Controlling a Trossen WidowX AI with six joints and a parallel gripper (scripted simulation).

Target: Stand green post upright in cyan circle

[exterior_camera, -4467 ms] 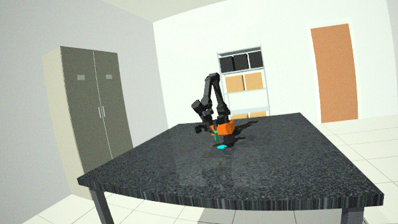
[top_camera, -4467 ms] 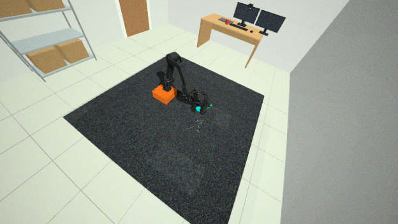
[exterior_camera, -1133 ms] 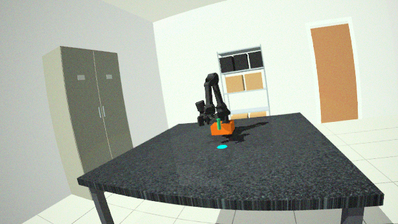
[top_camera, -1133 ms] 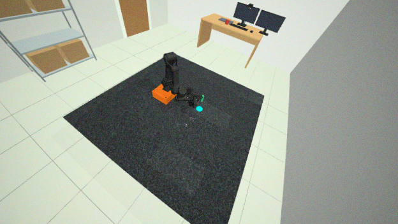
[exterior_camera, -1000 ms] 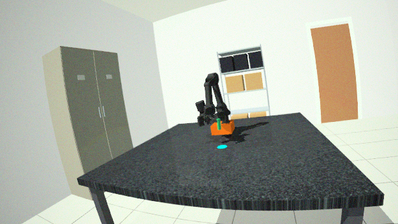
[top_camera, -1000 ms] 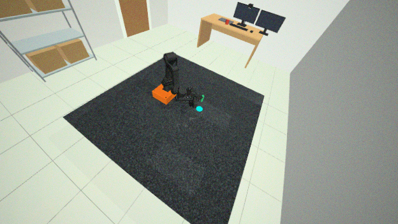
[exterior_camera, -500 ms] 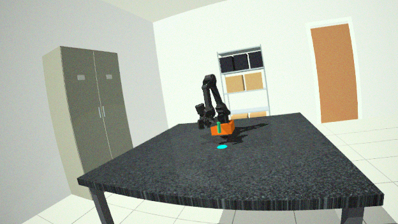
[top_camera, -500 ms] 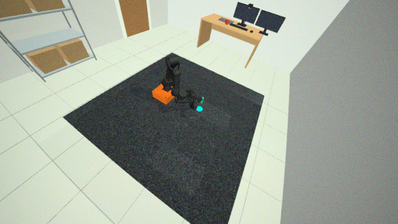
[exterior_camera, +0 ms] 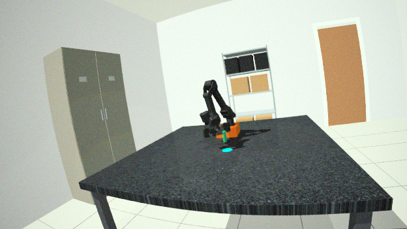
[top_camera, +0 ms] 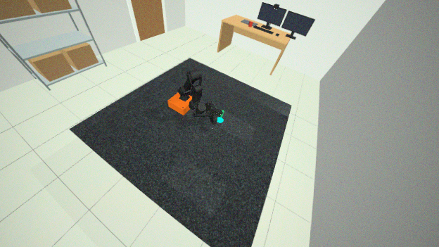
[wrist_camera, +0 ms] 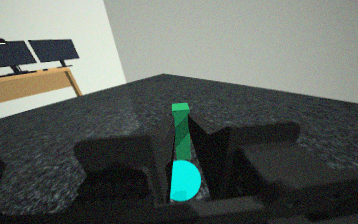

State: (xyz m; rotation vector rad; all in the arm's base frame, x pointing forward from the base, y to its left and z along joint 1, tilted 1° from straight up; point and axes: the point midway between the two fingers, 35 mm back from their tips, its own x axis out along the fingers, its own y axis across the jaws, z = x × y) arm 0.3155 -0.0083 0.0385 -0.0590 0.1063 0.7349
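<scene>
The cyan circle is 11 cm below my gripper tip. Also, from my gripper tip: green post (2 cm below).
</scene>
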